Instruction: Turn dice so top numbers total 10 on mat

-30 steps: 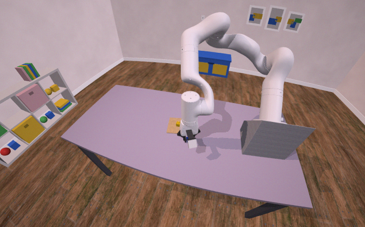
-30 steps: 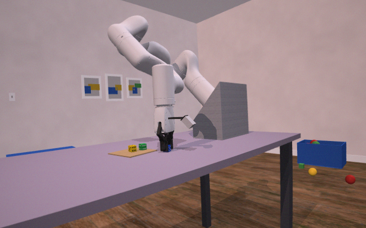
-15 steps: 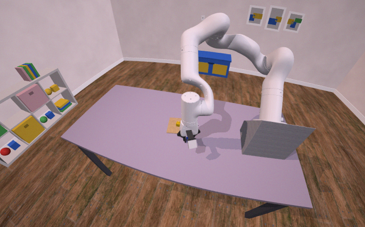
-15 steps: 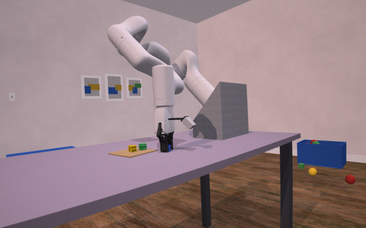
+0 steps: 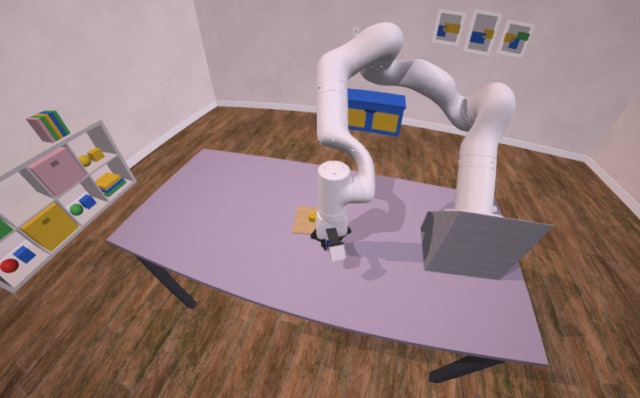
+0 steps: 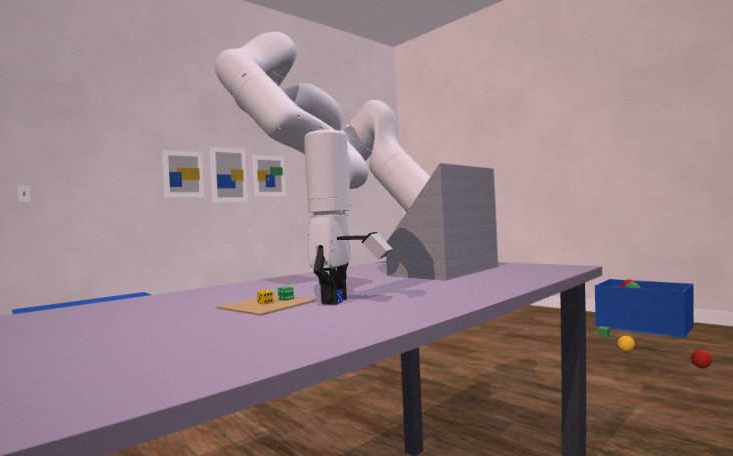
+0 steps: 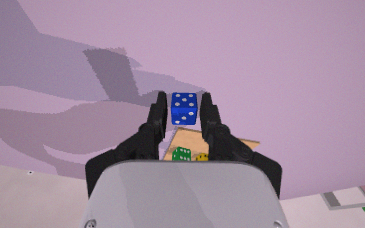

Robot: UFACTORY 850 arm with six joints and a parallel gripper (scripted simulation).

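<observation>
Right now the blue die is 1 cm below my hand. Round my hand: tan mat: 11 cm to the right, 9 cm ahead, 2 cm below; then green die: 10 cm to the right, 5 cm ahead, 1 cm below; then yellow die: 11 cm to the right, 9 cm ahead, 1 cm below.
</observation>
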